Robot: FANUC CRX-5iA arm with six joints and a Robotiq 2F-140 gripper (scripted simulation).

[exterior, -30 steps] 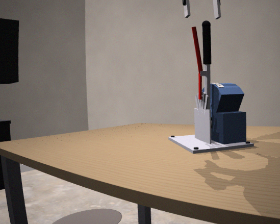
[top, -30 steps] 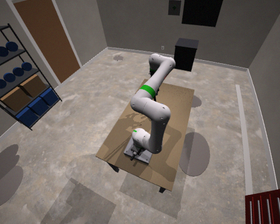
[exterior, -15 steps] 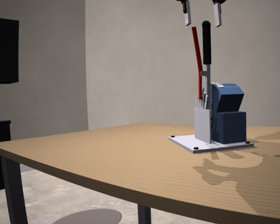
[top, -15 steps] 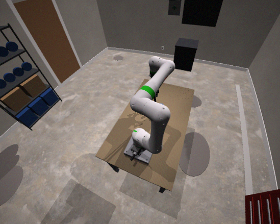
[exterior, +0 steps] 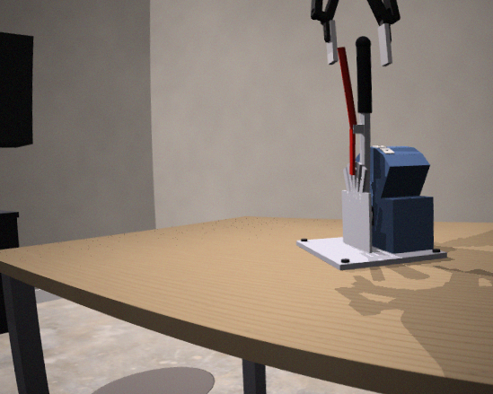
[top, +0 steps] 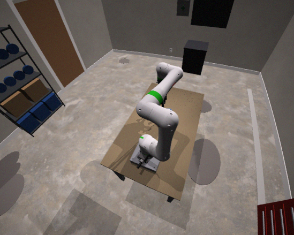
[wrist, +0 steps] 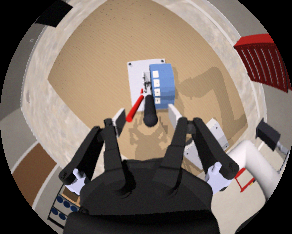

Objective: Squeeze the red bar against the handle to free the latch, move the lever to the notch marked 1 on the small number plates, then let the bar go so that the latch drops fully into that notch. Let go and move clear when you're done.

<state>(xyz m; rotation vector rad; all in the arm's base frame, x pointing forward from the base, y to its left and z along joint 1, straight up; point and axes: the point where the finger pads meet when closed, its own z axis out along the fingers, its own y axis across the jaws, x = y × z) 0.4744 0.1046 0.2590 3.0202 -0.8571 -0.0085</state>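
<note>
Right now the red bar is 13 cm below my hand and 2 cm ahead of it.
</note>
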